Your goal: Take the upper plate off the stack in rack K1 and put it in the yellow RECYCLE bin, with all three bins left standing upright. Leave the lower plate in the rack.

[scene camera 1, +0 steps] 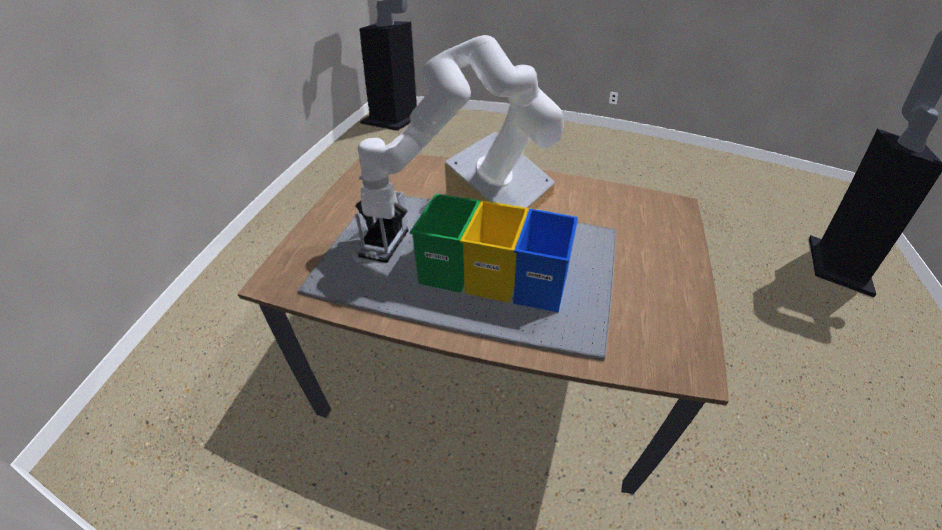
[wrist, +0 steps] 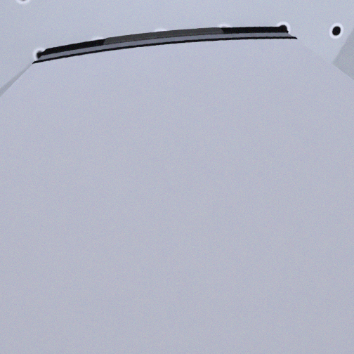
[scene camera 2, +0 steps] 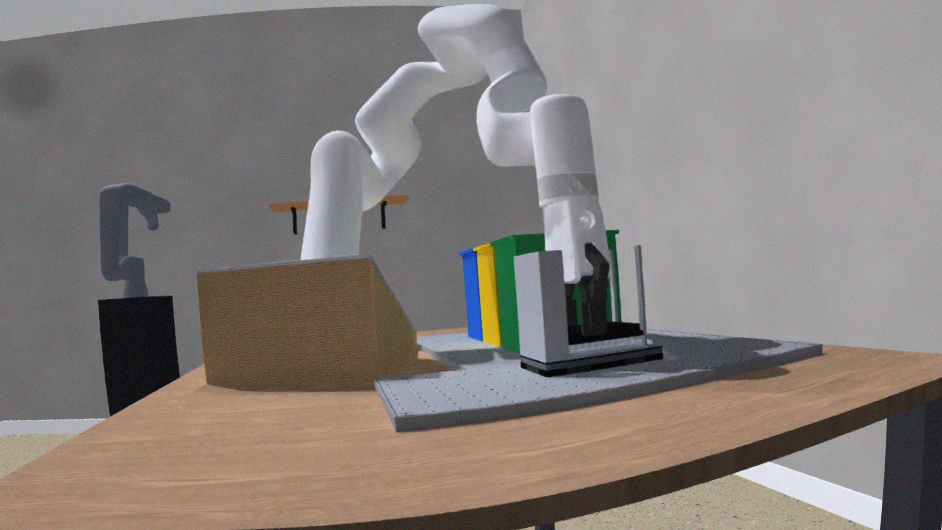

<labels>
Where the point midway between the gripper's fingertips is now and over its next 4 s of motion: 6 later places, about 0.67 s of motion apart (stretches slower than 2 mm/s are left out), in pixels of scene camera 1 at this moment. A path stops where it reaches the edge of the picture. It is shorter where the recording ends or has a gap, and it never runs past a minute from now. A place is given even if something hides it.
The gripper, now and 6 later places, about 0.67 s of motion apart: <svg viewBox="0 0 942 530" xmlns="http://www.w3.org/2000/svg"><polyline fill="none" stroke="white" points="384,229 384,219 382,201 377,185 377,185 380,201 382,217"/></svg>
</labels>
